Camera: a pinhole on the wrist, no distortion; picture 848 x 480 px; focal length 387.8 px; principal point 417.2 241.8 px. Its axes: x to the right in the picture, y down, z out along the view. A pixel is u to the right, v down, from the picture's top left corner.
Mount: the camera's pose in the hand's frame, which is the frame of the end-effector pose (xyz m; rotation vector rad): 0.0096 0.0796 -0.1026 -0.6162 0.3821 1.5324
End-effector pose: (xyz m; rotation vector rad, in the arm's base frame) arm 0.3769 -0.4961 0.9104 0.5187 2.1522 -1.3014
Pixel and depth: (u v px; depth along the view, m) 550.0 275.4 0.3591
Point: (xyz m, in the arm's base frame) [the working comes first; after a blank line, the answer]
In the camera's frame: 0.1230 0.0311 0.3591

0.6867 -0.4172 0.6561
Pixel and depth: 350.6 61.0 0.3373
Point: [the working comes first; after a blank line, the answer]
In the camera's frame: -0.0579 -0.1573 0.3373

0.4902 -0.5786 0.5929
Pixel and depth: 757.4 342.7 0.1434
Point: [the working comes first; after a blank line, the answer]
In the camera's frame: 0.1258 0.0373 0.1434

0.5474 -0.3180 0.7878
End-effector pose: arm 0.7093 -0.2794 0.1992 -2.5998 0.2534 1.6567
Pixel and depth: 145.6 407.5 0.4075
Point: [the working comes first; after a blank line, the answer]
In the camera's frame: -0.2854 0.1741 0.4075

0.2727 -0.2840 0.2535
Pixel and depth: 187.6 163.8 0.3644
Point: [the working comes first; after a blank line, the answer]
In the camera's frame: -0.2157 -0.0733 0.3644

0.4079 -0.3643 0.0456
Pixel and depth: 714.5 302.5 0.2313
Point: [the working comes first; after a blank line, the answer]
In the camera's frame: 0.1773 0.0362 0.2313

0.6538 -0.6280 0.2784
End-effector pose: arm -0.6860 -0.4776 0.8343 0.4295 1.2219 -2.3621
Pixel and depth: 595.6 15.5 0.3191
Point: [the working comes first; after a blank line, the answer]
In the camera's frame: 0.1468 -0.1862 0.3191

-0.6148 -0.7903 0.5403
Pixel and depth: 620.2 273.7 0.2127
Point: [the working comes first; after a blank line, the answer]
In the camera's frame: 0.1113 0.0175 0.2127

-0.5034 -0.6170 0.6482
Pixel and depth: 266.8 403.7 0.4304
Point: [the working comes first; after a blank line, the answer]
In the camera's frame: -0.1669 0.1797 0.4304

-0.4108 -0.7758 0.9907
